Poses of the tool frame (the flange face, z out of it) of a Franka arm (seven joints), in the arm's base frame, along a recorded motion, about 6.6 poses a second.
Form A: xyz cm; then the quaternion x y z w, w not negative.
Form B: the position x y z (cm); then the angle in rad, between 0 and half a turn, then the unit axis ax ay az. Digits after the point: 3 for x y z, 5 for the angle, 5 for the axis.
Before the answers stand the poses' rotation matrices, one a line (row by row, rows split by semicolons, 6 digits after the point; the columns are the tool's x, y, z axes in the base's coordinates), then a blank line. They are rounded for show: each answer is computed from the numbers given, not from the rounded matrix.
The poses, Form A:
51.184, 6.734, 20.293, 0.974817, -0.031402, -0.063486, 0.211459
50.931, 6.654, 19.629, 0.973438, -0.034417, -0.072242, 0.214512
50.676, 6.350, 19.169, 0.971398, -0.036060, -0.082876, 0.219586
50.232, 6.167, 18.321, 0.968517, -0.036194, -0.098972, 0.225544
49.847, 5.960, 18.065, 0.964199, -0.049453, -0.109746, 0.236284
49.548, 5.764, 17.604, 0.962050, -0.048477, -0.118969, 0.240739
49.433, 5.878, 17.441, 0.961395, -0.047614, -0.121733, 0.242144
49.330, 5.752, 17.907, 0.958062, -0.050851, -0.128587, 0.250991
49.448, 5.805, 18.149, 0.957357, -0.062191, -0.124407, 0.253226
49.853, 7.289, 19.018, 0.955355, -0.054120, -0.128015, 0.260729
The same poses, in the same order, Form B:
0.989967 -0.034373 -0.137055; -0.088072 -0.908598 -0.408281; -0.110494 0.416255 -0.902509
0.987193 -0.036012 -0.155412; -0.097999 -0.905600 -0.412655; -0.125880 0.422601 -0.897531
0.983663 -0.033660 -0.176848; -0.106454 -0.900963 -0.420633; -0.145174 0.432587 -0.889827
0.977789 -0.025464 -0.208039; -0.114754 -0.895640 -0.429722; -0.175385 0.444050 -0.878669
0.971020 -0.043503 -0.235004; -0.147228 -0.883449 -0.444795; -0.188264 0.466504 -0.864251
0.966993 -0.035994 -0.252249; -0.150556 -0.879389 -0.451672; -0.205568 0.474741 -0.855782
0.965828 -0.032598 -0.257126; -0.150506 -0.878198 -0.454000; -0.211008 0.477184 -0.853095
0.961759 -0.032888 -0.271915; -0.161985 -0.868835 -0.467852; -0.220862 0.494008 -0.840938
0.961310 -0.056072 -0.269700; -0.182084 -0.864018 -0.469381; -0.206707 0.500329 -0.840799
0.961366 -0.036653 -0.272821; -0.170162 -0.858183 -0.484321; -0.216378 0.512034 -0.831265

51.184, 6.734, 20.293, 2.71546, 0.99737, -0.03213, -0.06495
50.931, 6.654, 19.629, 2.70921, 0.99664, -0.03524, -0.07396
50.676, 6.350, 19.169, 2.69881, 0.99570, -0.03696, -0.08495
50.232, 6.167, 18.321, 2.68659, 0.99413, -0.03715, -0.10159
49.847, 5.960, 18.065, 2.66451, 0.99230, -0.05089, -0.11294
49.548, 5.764, 17.604, 2.65534, 0.99120, -0.04995, -0.12257
49.433, 5.878, 17.441, 2.65244, 0.99088, -0.04907, -0.12547
49.330, 5.752, 17.907, 2.63418, 0.98974, -0.05253, -0.13284
49.448, 5.805, 18.149, 2.62957, 0.98961, -0.06429, -0.12860
49.853, 7.289, 19.018, 2.61404, 0.98958, -0.05606, -0.13260

